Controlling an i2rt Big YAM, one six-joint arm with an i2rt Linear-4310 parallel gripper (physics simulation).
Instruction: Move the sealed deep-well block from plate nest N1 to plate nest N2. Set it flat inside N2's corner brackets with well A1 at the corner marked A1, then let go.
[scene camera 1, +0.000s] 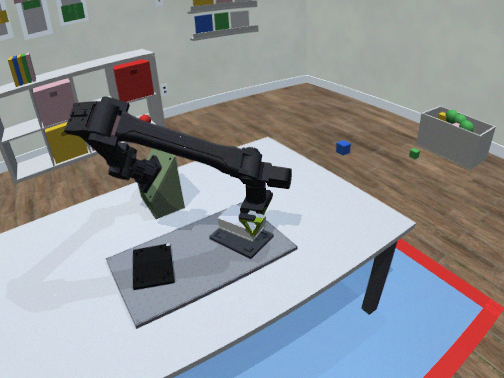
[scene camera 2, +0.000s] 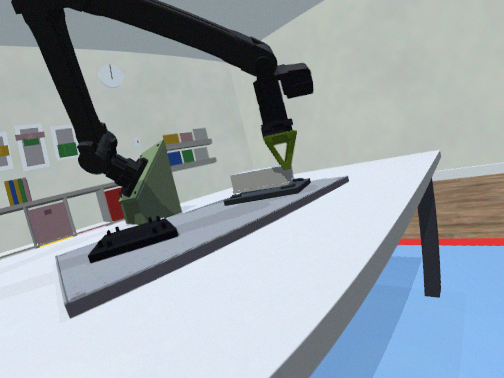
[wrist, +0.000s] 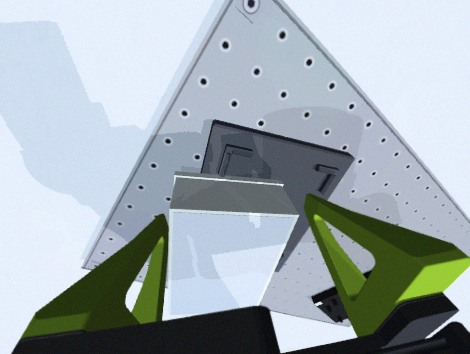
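Where they show: gripper, fingertip midpoint: (scene camera 1: 257, 225) (scene camera 2: 286, 168) (wrist: 237, 210); arm's base, link origin: (scene camera 1: 151, 174) (scene camera 2: 136, 178).
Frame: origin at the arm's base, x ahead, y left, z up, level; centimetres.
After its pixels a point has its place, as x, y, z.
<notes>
The sealed deep-well block (scene camera 1: 231, 224) {32.7, 16.8, -6.5} (scene camera 2: 257, 181) {33.4, 17.2, -8.3} (wrist: 230, 260) {33.0, 21.5, -6.0}, pale with a clear glossy top, sits on the dark grey nest N1 (scene camera 1: 245, 246) {39.8, 17.8, -10.4} (scene camera 2: 250, 196) {35.7, 12.8, -10.6} (wrist: 285, 150) {41.0, 22.6, -10.4}. Two corner brackets show beyond it in the wrist view. The black nest N2 (scene camera 1: 153, 266) {34.8, -9.8, -10.4} (scene camera 2: 135, 239) {40.8, -11.2, -10.4} (wrist: 330, 306) {28.0, -6.0, -10.4} holds no block; a small white mark shows at one corner in scene camera 1. My gripper (scene camera 1: 252, 227) {36.3, 23.8, -7.1} (scene camera 2: 286, 167) {36.3, 23.8, -7.1} (wrist: 237, 210) {36.3, 23.8, -7.1} is open, its green fingers on either side of the block. In the wrist view the left finger appears close to it, the right has a wider gap. The A1 well is not readable.
Both nests stand on a grey perforated board (scene camera 1: 200, 280) {45.2, 1.1, -11.6} (scene camera 2: 200, 230) {44.1, -3.0, -11.6} (wrist: 300, 75) {45.1, 25.4, -11.6} on the white table (scene camera 1: 320, 190) {23.7, 57.2, -12.9} (scene camera 2: 250, 280) {60.5, -7.3, -12.9}. The green arm mount (scene camera 1: 167, 187) {8.6, 3.7, -2.0} (scene camera 2: 155, 192) {8.7, 2.3, -5.4} stands behind the board. Shelves, a toy bin and two cubes are away from the table.
</notes>
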